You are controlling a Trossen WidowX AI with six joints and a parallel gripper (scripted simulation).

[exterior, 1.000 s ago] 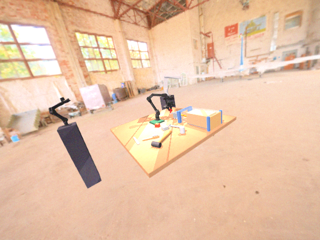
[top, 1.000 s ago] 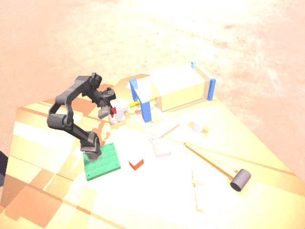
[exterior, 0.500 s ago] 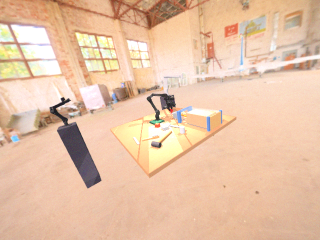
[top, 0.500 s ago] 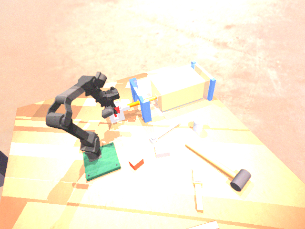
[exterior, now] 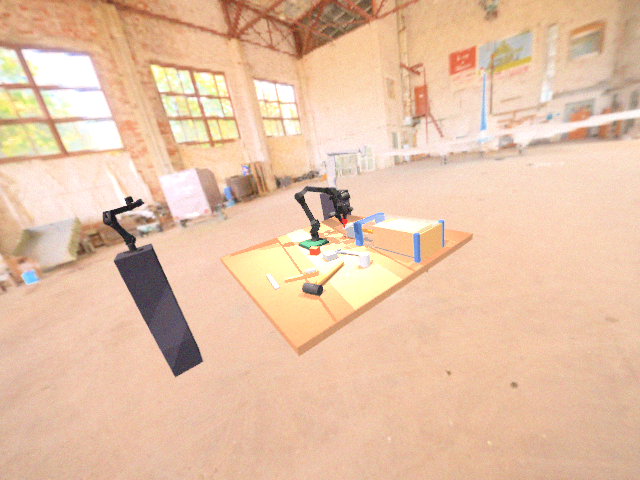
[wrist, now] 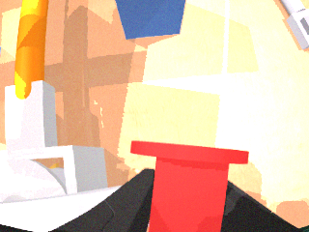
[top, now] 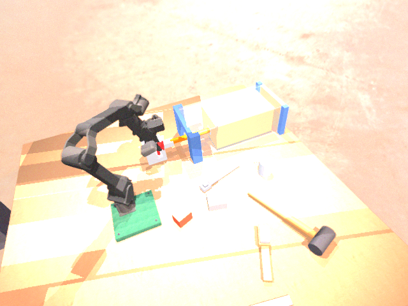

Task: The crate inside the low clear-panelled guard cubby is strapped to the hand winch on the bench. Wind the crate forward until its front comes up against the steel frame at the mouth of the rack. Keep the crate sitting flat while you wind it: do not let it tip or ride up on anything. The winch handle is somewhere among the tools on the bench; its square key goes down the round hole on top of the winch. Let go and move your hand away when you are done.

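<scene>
My gripper tip is now 4 cm to the right of the white crank handle, 3 cm above it and 2 cm past it. From my gripper tip the other things lie so: blue steel frame 14 cm ahead, 10 cm to the left, 3 cm below; hand winch 10 cm to the left, 10 cm below, 4 cm behind; red grip 1 cm behind.
</scene>
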